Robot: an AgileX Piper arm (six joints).
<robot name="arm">
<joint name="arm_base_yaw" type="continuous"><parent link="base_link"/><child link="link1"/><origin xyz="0.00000 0.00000 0.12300"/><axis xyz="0 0 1"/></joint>
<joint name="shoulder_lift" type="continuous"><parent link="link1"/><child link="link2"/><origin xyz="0.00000 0.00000 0.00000"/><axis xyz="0 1 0"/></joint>
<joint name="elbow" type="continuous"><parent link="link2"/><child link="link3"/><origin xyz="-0.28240 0.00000 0.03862"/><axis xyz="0 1 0"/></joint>
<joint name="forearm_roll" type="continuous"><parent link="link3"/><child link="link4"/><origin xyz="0.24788 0.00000 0.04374"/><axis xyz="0.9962 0 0.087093"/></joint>
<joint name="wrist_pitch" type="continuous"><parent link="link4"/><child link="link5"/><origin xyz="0.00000 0.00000 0.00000"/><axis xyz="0 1 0"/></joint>
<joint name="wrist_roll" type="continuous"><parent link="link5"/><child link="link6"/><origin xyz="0.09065 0.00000 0.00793"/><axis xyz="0.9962 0 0.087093"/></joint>
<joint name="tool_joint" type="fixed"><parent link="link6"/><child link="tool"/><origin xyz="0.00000 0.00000 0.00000" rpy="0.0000 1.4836 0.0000"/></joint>
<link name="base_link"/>
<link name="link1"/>
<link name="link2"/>
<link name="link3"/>
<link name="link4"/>
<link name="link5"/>
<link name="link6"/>
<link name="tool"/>
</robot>
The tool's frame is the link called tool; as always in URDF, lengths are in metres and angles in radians. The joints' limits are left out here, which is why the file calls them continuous.
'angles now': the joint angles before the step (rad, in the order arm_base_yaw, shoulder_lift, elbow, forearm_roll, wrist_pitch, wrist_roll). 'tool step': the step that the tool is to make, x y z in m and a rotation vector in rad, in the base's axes. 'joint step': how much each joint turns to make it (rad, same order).
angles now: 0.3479 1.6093 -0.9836 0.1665 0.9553 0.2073
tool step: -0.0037 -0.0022 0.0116 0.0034 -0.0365 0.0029
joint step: 0.0000 -0.0418 0.0000 -0.0116 0.0059 0.0037
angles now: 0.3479 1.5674 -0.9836 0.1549 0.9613 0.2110
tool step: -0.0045 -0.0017 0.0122 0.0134 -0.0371 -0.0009
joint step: -0.0002 -0.0443 0.0000 -0.0007 0.0047 0.0017
